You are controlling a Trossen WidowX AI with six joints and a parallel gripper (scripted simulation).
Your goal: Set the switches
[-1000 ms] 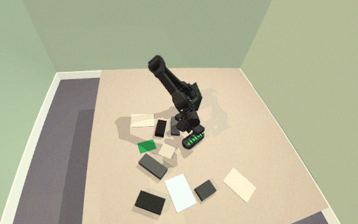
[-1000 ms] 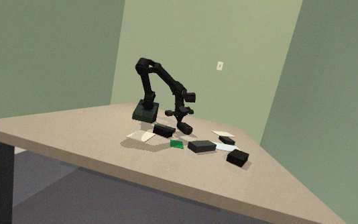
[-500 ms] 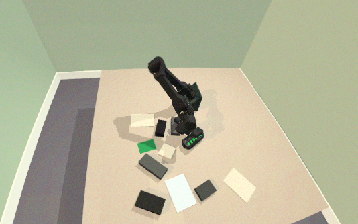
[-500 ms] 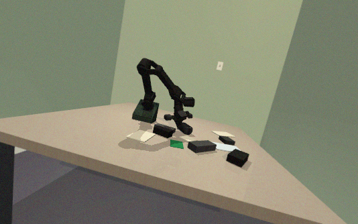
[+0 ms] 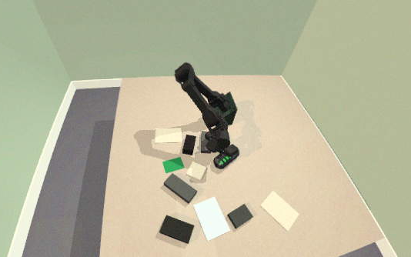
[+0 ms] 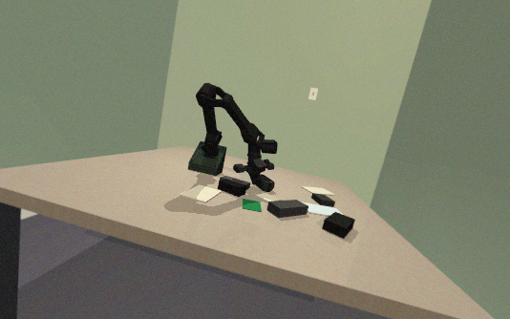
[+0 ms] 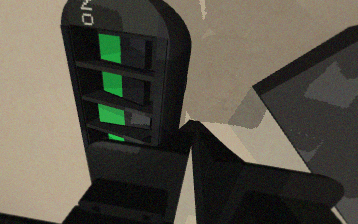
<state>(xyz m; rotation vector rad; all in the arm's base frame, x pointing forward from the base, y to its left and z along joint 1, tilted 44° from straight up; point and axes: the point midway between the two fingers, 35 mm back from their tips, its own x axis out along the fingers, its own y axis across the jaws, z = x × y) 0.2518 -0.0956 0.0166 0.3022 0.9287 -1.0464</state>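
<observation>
My gripper tip is 8 cm past the grey module and 6 cm to the left of it. Also, from my gripper tip: cream tile 8 cm ahead, 14 cm to the right, 1 cm below; then green card 3 cm ahead, 25 cm to the right, 1 cm below; then black block 7 cm behind, 16 cm to the right, 1 cm above.
</observation>
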